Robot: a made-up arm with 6 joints.
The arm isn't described. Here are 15 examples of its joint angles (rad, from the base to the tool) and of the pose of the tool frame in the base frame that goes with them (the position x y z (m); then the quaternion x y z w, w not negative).
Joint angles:
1: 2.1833 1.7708 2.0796 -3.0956 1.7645 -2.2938
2: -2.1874 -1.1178 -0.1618 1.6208 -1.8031 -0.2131
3: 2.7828 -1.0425 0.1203 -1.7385 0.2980 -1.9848
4: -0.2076 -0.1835 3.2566 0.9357 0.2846 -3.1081
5: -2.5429 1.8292 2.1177 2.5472 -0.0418 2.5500
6: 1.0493 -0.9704 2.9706 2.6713 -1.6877 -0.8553
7: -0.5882 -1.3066 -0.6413 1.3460 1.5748 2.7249
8: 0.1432 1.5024 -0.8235 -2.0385 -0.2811 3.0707
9: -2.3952 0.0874 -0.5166 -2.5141 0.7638 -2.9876
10: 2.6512 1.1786 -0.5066 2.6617 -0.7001 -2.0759
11: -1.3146 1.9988 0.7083 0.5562 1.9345 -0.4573
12: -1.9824 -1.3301 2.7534 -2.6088 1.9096 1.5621
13: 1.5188 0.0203 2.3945 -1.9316 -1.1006 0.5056
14: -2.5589 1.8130 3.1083 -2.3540 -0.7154 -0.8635
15: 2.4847 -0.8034 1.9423 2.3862 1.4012 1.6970
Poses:
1: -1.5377 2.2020 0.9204 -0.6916 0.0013 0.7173 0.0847
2: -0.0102 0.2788 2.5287 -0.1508 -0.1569 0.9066 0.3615
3: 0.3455 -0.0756 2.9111 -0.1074 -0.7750 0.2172 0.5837
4: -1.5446 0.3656 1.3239 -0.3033 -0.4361 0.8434 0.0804
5: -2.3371 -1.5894 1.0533 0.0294 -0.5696 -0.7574 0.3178
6: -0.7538 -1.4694 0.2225 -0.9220 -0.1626 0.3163 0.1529
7: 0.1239 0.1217 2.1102 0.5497 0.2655 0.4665 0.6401
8: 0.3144 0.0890 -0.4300 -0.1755 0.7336 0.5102 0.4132
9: -1.1964 -1.0100 1.0819 0.4272 0.5576 -0.6546 0.2796
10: -1.1086 0.6507 -0.3791 -0.5798 -0.2252 0.7689 0.1480
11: 0.5560 -1.7829 -0.9952 0.0294 -0.3185 -0.2751 0.9066
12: 0.6674 1.7376 -0.0652 -0.2507 -0.7642 0.2079 0.5567
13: -0.2006 -1.0551 2.9068 -0.1864 0.5543 -0.7896 0.1861
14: -1.2408 -0.9148 2.0704 0.3904 -0.5127 0.0951 0.7587
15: 1.5839 -1.3702 2.1780 -0.3210 -0.2578 -0.8293 0.3778
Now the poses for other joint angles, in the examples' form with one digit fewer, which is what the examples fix.
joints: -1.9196 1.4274 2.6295 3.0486 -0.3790 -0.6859
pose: -0.599 -1.628 2.521 0.581 -0.383 0.606 0.384
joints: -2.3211 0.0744 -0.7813 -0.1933 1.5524 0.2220
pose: -0.986 -1.009 1.051 -0.328 -0.067 -0.907 0.256
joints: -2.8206 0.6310 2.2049 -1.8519 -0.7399 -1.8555
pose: -0.616 -0.324 3.324 0.535 -0.554 0.030 0.637
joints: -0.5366 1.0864 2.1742 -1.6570 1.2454 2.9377
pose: 1.469 -1.065 2.719 -0.184 0.045 -0.803 0.565
